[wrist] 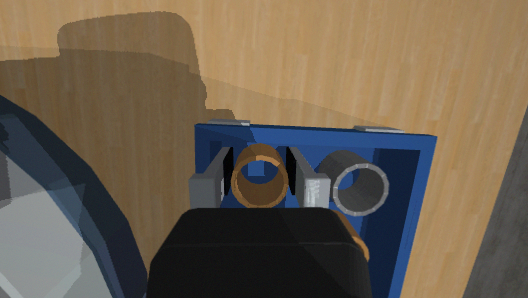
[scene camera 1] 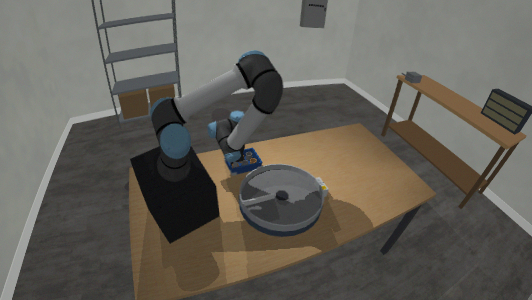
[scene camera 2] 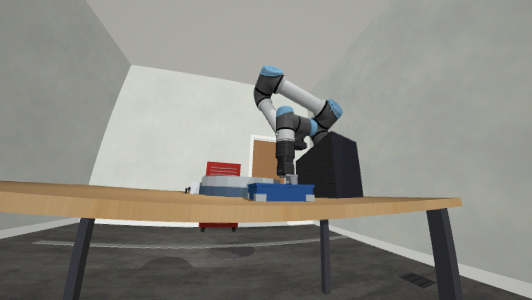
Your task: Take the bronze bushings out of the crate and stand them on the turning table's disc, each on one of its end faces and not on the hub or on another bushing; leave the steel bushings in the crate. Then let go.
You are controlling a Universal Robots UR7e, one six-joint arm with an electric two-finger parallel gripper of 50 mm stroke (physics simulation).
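Frame: origin at the arm's base, x ahead, y left, z up, level; millimetres.
Where they show: gripper, fingertip midpoint: (wrist: 259, 161) (scene camera 1: 233, 167); arm's base, origin of the base link: (scene camera 1: 173, 165) (scene camera 2: 327, 148).
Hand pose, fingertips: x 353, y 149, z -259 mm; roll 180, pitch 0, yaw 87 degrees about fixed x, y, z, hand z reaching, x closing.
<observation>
Things, the pixels of their top centre, and the offset from my fingertips. "spot": a spot on its surface instead.
- blue crate, middle of its top: (wrist: 304, 264) (scene camera 2: 278, 184) (scene camera 1: 242, 157) dx +69, dy +27, dz +26 mm
- steel bushing, middle of its top: (wrist: 360, 190) dx +19, dy +67, dz +19 mm
- turning table's grey disc, middle of its top: (scene camera 1: 281, 194) dx +112, dy -329, dz +37 mm
- dark hub, middle of its top: (scene camera 1: 281, 194) dx +112, dy -329, dz +37 mm
- pale bar, surface spot: (scene camera 1: 259, 199) spot: dx -10, dy -318, dz +52 mm
- small white box, surface spot: (scene camera 1: 321, 188) spot: dx +305, dy -403, dz +57 mm
My gripper (wrist: 259, 161) (scene camera 2: 288, 179) points down into the blue crate (wrist: 315, 133) (scene camera 1: 245, 169) (scene camera 2: 282, 193) and is shut on a bronze bushing (wrist: 260, 195), which stands upright between the fingers. A steel bushing (wrist: 370, 192) stands close beside the right finger in the wrist view. Another bronze bushing (wrist: 356, 239) is mostly hidden by the gripper body; a bronze bushing (scene camera 1: 253, 161) also shows in the crate in scene camera 1. The turning table's grey disc (scene camera 1: 295, 214) has a dark hub (scene camera 1: 282, 195) at its centre.
The turning table's raised rim (scene camera 1: 284, 228) (wrist: 102, 200) stands close to the crate. A pale bar (scene camera 1: 259, 199) runs from the hub side to the rim. A small white box (scene camera 1: 321, 188) adjoins the rim. The black pedestal (scene camera 1: 180, 205) (scene camera 2: 332, 170) carries the arm.
</observation>
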